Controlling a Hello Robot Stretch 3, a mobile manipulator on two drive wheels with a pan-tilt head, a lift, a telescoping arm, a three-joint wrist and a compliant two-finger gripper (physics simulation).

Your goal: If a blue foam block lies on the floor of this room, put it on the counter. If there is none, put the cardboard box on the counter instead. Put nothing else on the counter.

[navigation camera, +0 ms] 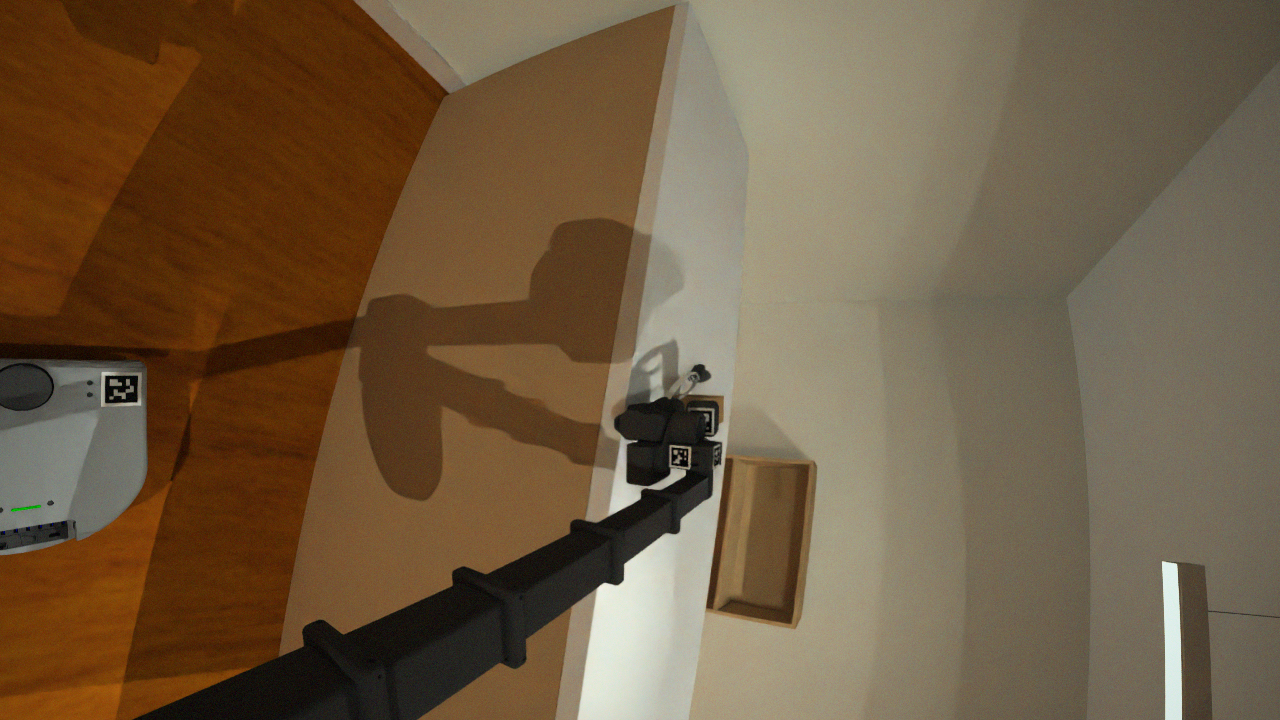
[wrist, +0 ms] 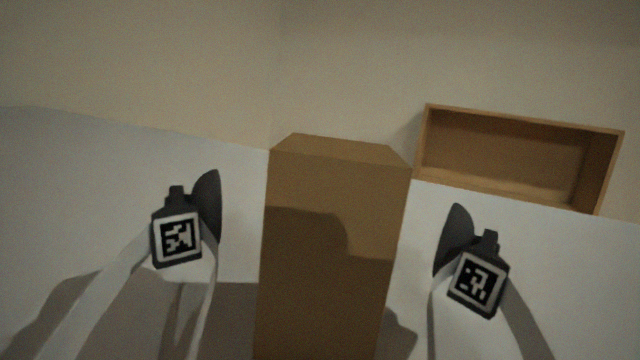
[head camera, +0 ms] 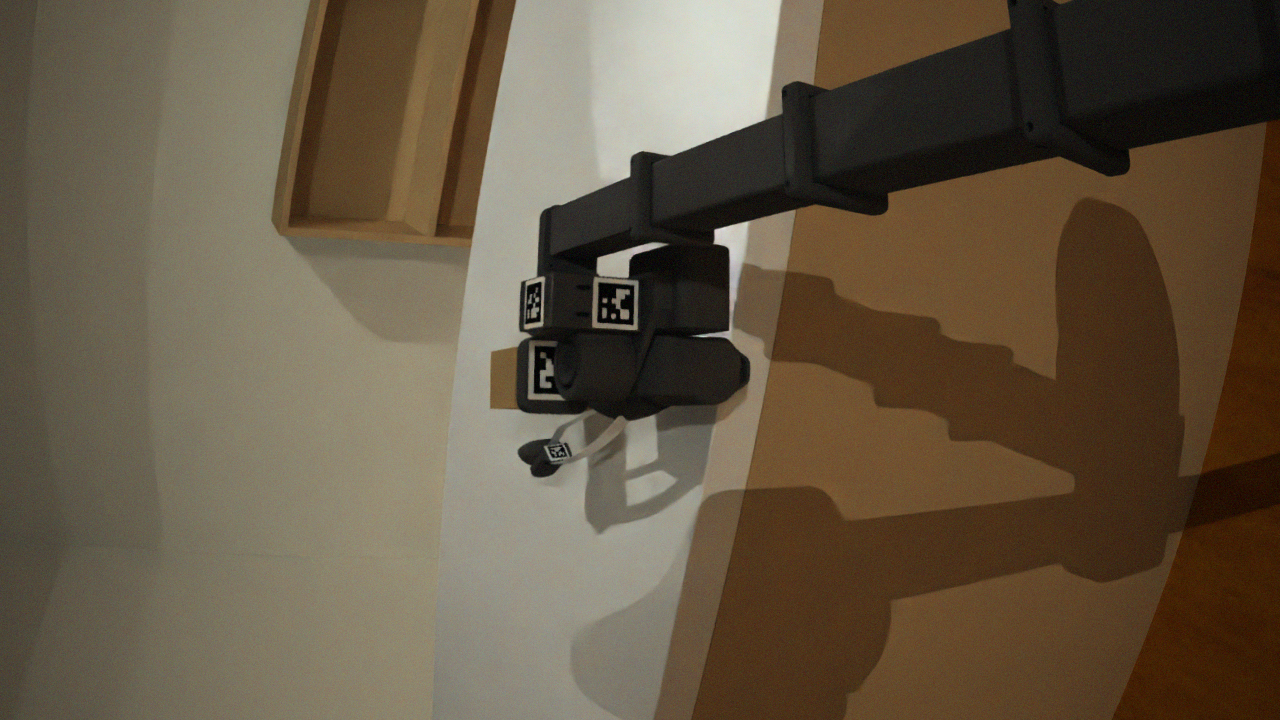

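The cardboard box (head camera: 503,377) (navigation camera: 715,401) (wrist: 320,310), plain brown, stands upright on the white top of the counter (head camera: 537,591) (navigation camera: 707,223) (wrist: 100,175). My gripper (wrist: 330,212) is open around it in the wrist view, with one finger on each side and a gap between each fingertip and the box. In the head view the wrist covers most of the box, and one finger shows beside it. The box's lower end is cut off in the wrist view. A blue foam block does not show in these views.
An open wooden wall shelf (head camera: 358,234) (navigation camera: 807,537) (wrist: 525,119) hangs behind the counter, to the right in the wrist view. My extended arm (head camera: 716,192) (navigation camera: 563,573) reaches over the counter's front edge. My base (navigation camera: 71,456) stands on the wood floor (navigation camera: 259,179).
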